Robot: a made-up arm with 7 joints. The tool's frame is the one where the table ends. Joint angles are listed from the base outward.
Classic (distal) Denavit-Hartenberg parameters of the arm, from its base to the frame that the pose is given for. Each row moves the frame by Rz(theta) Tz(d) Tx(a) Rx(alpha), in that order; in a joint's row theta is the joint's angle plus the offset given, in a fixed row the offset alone. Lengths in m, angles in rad.
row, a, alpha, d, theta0
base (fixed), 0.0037, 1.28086, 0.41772, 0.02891
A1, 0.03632, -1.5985, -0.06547, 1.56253
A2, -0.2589, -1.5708, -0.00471, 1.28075
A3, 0.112, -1.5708, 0.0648, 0
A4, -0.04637, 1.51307, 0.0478, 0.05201
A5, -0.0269, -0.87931, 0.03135, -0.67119
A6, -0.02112, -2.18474, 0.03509, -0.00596
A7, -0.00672, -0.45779, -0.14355, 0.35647
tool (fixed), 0, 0, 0.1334, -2.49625
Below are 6 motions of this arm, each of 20 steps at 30 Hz.
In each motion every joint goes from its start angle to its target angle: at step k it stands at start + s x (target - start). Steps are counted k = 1, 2, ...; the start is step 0. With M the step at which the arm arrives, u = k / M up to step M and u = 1 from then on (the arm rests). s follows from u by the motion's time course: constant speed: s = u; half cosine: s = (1 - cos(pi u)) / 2; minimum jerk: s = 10 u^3 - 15 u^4 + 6 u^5.
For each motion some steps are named. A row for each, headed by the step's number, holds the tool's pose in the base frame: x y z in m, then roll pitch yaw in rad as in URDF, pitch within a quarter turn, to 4 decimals.
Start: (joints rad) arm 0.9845 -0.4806 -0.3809 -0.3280 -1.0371 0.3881 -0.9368
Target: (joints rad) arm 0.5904 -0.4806 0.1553 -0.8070 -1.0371 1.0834 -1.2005
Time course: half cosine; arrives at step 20
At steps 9, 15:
9: 0.1648 -0.0548 0.3319 0.3143 -0.6759 -0.0212
15: 0.1337 -0.0678 0.3212 0.2118 -0.2497 -0.6365

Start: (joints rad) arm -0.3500 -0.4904 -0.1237 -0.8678 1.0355 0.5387 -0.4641
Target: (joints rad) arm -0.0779 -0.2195 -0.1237 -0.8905 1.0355 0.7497 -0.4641
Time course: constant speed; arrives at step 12
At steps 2, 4, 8, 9, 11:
2: -0.0386 -0.1038 0.2635 0.3387 -0.2096 -1.7214
4: -0.0282 -0.1102 0.2695 0.3990 -0.2234 -1.7297
8: -0.0086 -0.1216 0.2837 0.5231 -0.2470 -1.7501
9: -0.0040 -0.1241 0.2877 0.5548 -0.2519 -1.7560
11: 0.0049 -0.1287 0.2961 0.6190 -0.2607 -1.7684

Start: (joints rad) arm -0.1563 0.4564 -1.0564 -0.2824 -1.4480 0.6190 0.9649
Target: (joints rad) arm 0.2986 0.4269 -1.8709 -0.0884 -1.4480 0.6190 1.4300
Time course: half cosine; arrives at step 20
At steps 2, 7, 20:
2: -0.0161 -0.0996 0.3380 1.3885 -0.1054 3.0051
7: -0.0445 -0.1024 0.3333 1.3631 -0.2197 -3.0181
20: -0.1043 -0.1743 0.3131 1.3868 -0.5766 -2.2651

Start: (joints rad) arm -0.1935 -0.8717 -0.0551 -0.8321 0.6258 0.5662 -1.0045
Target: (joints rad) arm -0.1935 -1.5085 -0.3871 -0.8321 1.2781 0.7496 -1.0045
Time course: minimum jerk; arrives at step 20
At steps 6, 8, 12, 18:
6: -0.0012 0.0203 0.2058 0.0681 0.3213 -2.0820
8: -0.0009 0.0457 0.2049 0.0194 0.4336 -2.2078
12: 0.0016 0.1025 0.2133 -0.2150 0.6548 -2.5894
18: 0.0051 0.1451 0.2305 -0.5507 0.7382 -3.0208

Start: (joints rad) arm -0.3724 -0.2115 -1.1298 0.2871 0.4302 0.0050 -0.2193
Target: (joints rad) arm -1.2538 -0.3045 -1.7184 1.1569 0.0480 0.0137 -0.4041
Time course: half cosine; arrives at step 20
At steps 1, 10, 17, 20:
1: -0.0841 -0.0965 0.2380 0.9591 0.1704 0.3649
10: -0.2173 -0.0395 0.3155 1.7342 0.4881 0.7628
17: -0.2765 -0.0025 0.4611 2.5491 0.4547 1.1303
20: -0.2779 0.0002 0.4813 2.6430 0.4337 1.1608

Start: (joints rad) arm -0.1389 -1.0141 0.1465 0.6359 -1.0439 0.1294 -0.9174
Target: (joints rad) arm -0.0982 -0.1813 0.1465 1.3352 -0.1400 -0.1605 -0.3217
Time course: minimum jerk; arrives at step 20
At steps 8, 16, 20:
8: 0.0773 0.0753 0.1911 1.8902 0.1518 -0.4398
16: 0.0884 -0.0030 0.2154 1.7510 0.0961 -0.5478
20: 0.0888 -0.0090 0.2194 1.7353 0.0887 -0.5527

